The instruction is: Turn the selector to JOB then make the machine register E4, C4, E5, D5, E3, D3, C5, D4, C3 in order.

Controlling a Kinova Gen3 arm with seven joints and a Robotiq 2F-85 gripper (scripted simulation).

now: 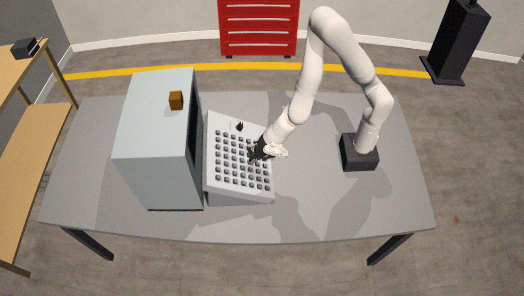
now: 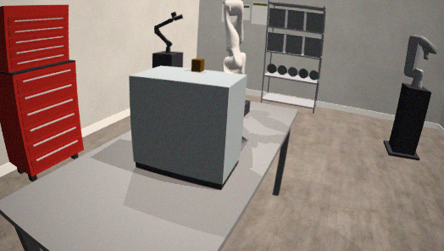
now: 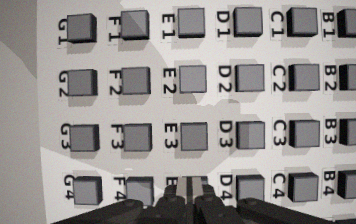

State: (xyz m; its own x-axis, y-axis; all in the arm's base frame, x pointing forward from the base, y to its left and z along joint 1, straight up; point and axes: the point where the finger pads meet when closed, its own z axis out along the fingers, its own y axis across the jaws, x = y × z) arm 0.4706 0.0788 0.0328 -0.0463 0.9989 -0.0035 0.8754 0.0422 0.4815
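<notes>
My hand is 40 mm short of the key D4. From my hand the other things lie so: key C4: 70 mm ahead, 20 mm above; then keypad: 70 mm ahead, 40 mm to the right, 40 mm below; then key: 70 mm ahead, 40 mm to the left, 20 mm above.
</notes>
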